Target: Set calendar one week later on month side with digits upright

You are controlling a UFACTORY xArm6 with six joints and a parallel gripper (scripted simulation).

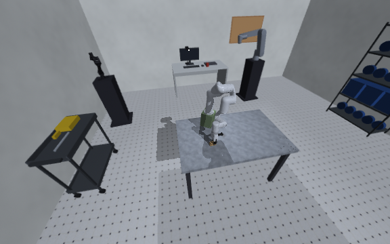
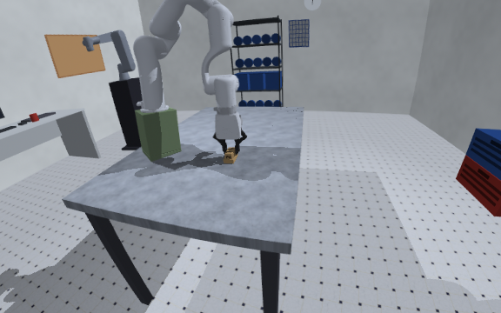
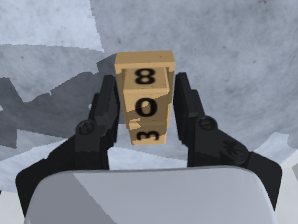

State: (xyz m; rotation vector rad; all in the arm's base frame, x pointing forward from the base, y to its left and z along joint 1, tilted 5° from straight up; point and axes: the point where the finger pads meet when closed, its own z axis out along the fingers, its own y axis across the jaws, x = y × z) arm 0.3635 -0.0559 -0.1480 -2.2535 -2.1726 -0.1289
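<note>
Right now my hand is 2 cm to the left of the tray and 3 cm above it.
</note>
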